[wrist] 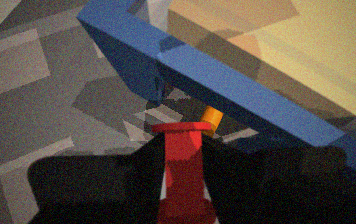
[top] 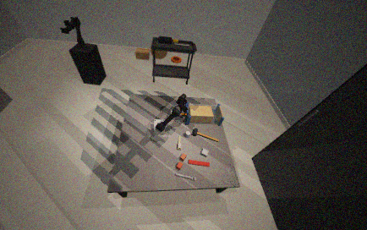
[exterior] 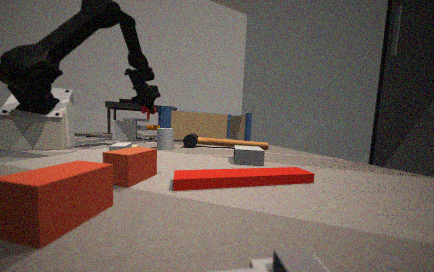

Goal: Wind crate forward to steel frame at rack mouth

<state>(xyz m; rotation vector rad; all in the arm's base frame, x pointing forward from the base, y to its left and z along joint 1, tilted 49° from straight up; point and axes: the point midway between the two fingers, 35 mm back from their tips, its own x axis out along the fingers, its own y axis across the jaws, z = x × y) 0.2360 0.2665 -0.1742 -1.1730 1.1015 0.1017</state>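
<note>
My gripper tip is 5 cm past the winch handle, 3 cm above it and 2 cm to the left of it. From my gripper tip the other things lie so: red knob (2 cm behind, 1 cm to the right); then grey winch (12 cm behind, 10 cm below, 6 cm to the right); then blue frame (5 cm ahead, 3 cm to the right, 3 cm below).
</note>
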